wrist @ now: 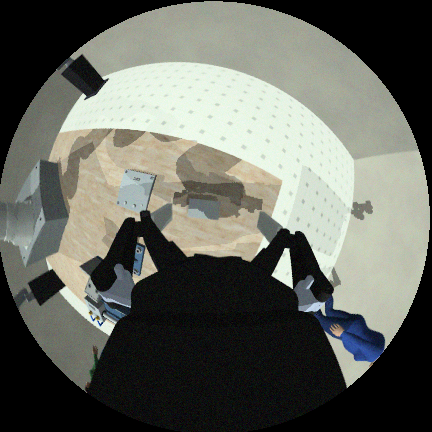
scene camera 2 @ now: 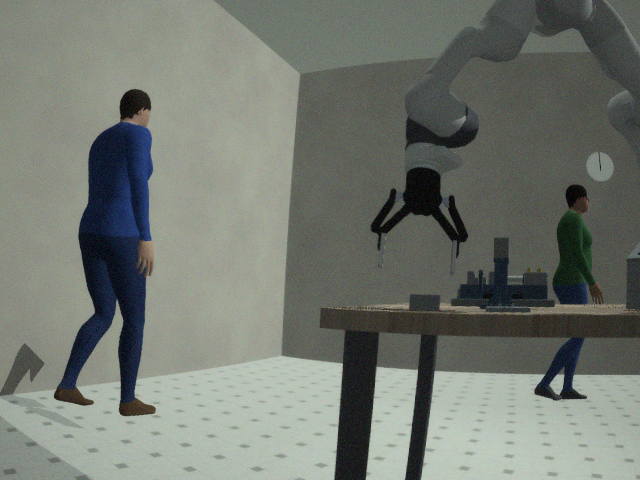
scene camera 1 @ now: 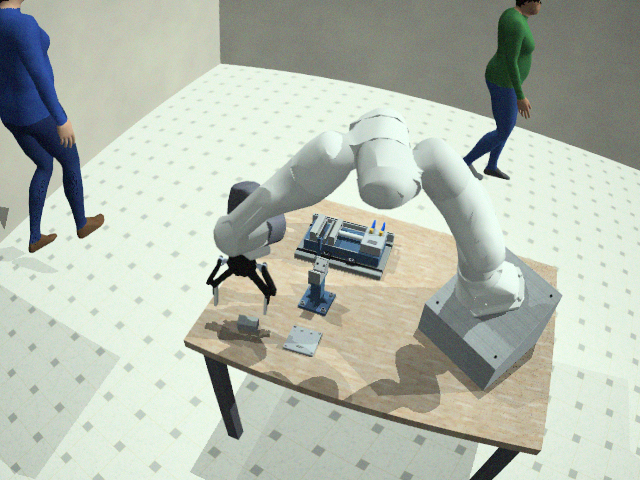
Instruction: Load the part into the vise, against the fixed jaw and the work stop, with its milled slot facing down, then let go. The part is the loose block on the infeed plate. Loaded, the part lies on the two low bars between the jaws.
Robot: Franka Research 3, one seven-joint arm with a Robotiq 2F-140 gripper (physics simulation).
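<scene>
The part, a small grey block (scene camera 1: 248, 324) (scene camera 2: 424, 302) (wrist: 204, 208), lies on the wooden table, apart from the flat grey plate (scene camera 1: 302, 340) (wrist: 136, 190) with holes. Its milled slot cannot be made out. My gripper (scene camera 1: 240, 307) (scene camera 2: 416, 269) (wrist: 215, 214) is wide open and empty, fingers pointing down, above the block. In the wrist view the block shows between the two fingertips. The blue and grey vise (scene camera 1: 351, 253) (scene camera 2: 504, 293) stands at the far side of the table; its jaws show in scene camera 1, with no block seen between them. The work stop cannot be told clearly.
A blue post stand (scene camera 1: 317, 291) (scene camera 2: 500, 279) with a grey notched head stands between the plate and the vise. The arm's grey pedestal (scene camera 1: 491, 330) is at the right of the table. The table's near edge runs close to the block. Two people are on the floor beyond the table.
</scene>
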